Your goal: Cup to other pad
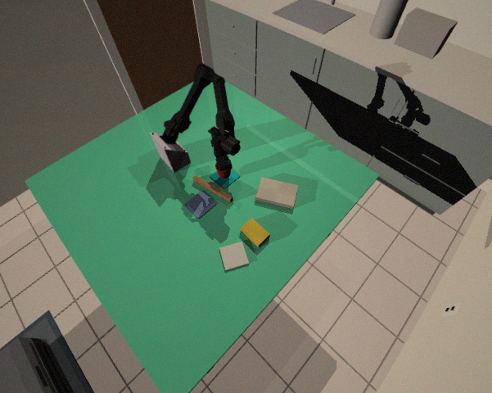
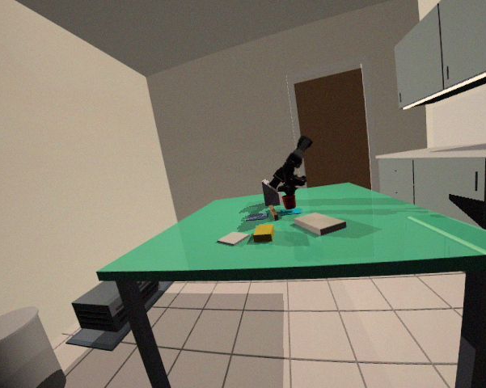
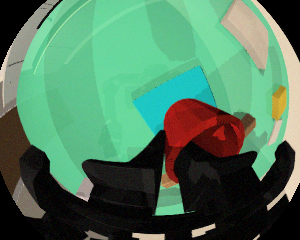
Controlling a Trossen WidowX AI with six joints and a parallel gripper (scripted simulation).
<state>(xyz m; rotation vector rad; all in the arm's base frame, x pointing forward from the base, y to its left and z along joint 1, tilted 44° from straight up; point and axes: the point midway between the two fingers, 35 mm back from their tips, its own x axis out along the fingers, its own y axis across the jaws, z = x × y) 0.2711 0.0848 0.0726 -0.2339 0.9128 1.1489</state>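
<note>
Right now the brown wooden bar is 11 cm to the right of my gripper tip, 5 cm below it and 4 cm ahead of it. From my gripper tip the other things lie so: red cup 3 cm ahead, 2 cm to the right; then blue-grey pad 21 cm to the right, 6 cm below, 6 cm ahead; then beige slab 28 cm ahead, 8 cm to the left, 4 cm below.
</note>
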